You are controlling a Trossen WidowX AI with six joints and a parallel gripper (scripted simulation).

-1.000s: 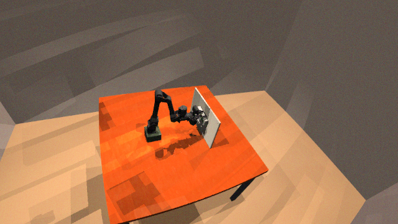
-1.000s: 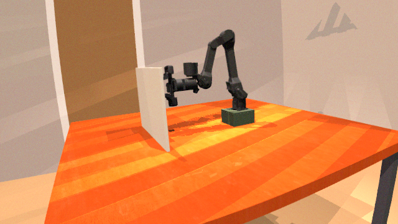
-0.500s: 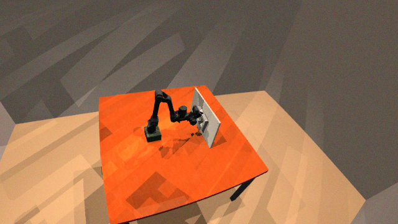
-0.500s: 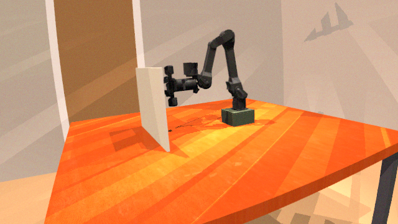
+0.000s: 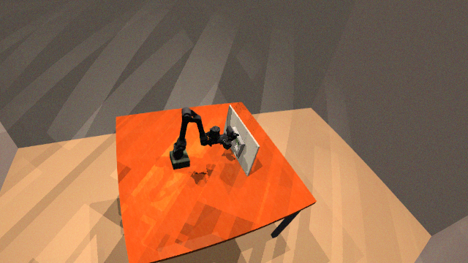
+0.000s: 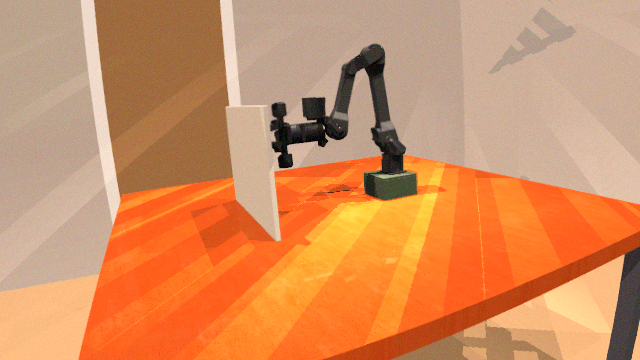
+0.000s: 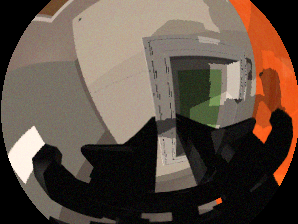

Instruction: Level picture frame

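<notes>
Right now the picture frame is 10 mm ahead of my gripper tip and 50 mm below it. The rest, counted from my gripper tip: wall panel (20 mm ahead, 20 mm to the left, 60 mm below).
</notes>
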